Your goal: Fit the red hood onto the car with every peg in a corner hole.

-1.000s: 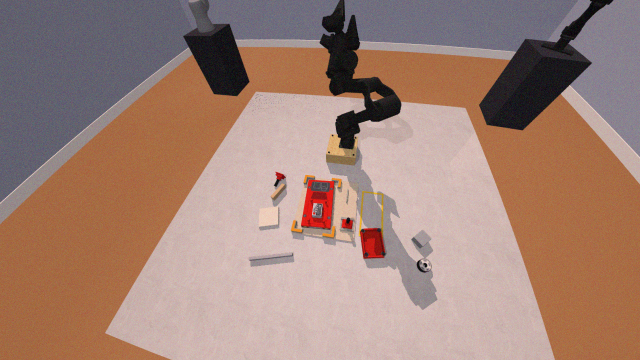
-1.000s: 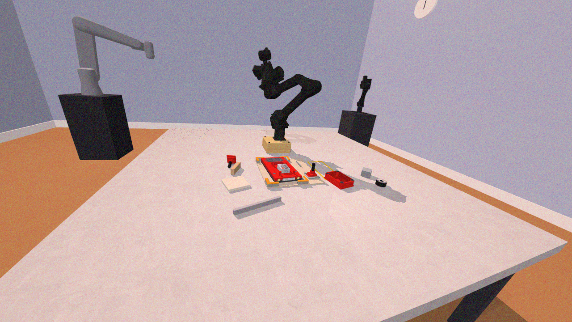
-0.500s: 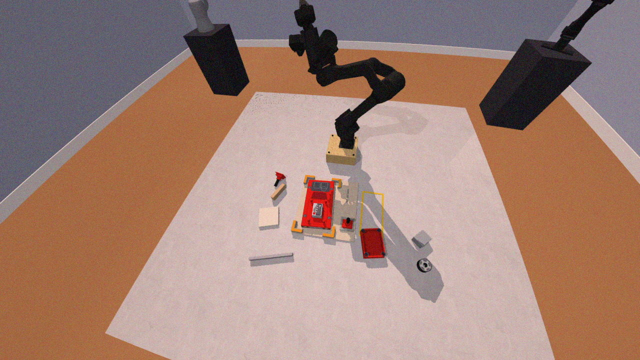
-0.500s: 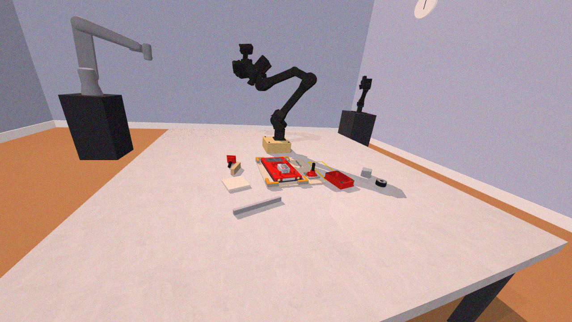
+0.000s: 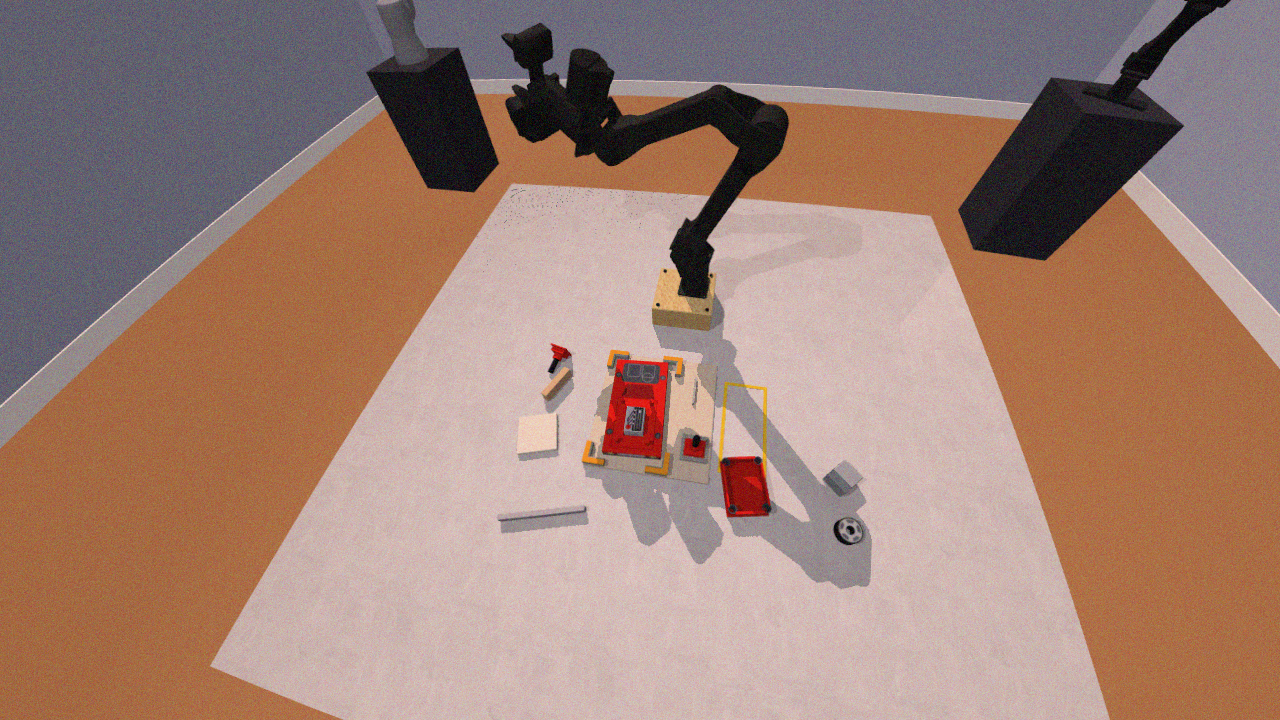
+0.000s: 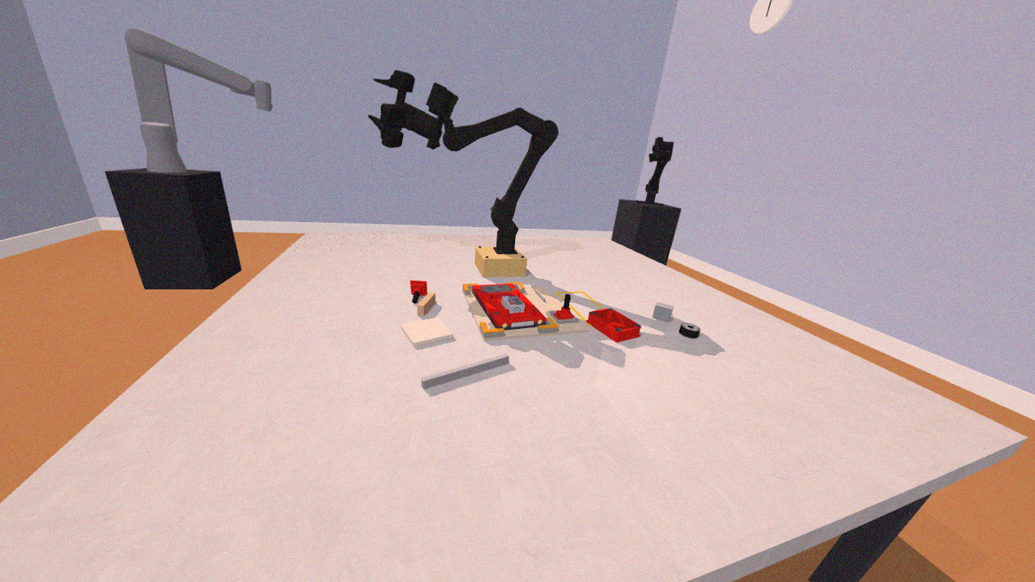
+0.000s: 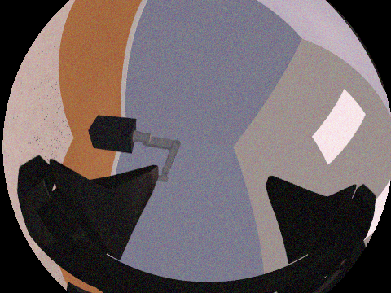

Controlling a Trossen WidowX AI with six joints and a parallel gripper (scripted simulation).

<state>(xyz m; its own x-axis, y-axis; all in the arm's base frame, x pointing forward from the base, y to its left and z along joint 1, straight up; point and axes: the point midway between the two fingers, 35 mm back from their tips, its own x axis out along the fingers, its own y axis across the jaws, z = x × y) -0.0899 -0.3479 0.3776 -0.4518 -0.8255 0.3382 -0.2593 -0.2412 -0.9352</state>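
Right now my gripper tip is 51 cm short of the red hood, 54 cm to the right of it and 43 cm above it. The rest, counted from my gripper tip: tan tile (50 cm ahead, 15 cm to the left, 44 cm below); then wooden block (39 cm ahead, 15 cm to the left, 43 cm below); then grey engine block (44 cm ahead, 33 cm to the left, 42 cm below).
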